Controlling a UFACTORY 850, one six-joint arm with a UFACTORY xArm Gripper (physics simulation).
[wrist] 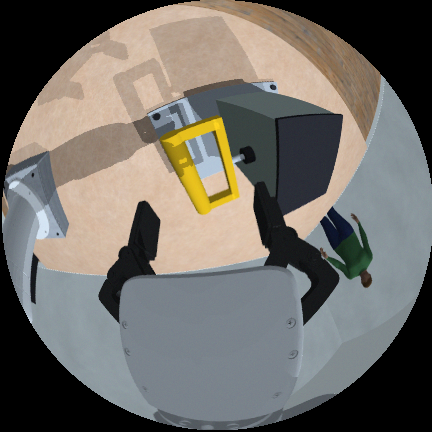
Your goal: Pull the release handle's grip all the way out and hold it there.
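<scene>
The release handle is a yellow rectangular frame with a thick round grip bar [189,177] on its left side, near the middle of the wrist view. A short metal rod with a black knob [247,155] shows beside its right bar, next to a dark box. My gripper [200,201] is open, with nothing between its fingers. The lower end of the yellow handle shows between and a little beyond the two fingertips, apart from both. The right finger's tip shows close to the dark box's lower left edge. How deep the fingers are relative to the handle is hard to tell.
The dark grey box [307,160] stands right of the handle on a grey base plate with bolted corners. The robot's own base [40,200] is at the left edge of the table top [100,210]. A figure in a green top [355,255] is beyond the table edge at the right.
</scene>
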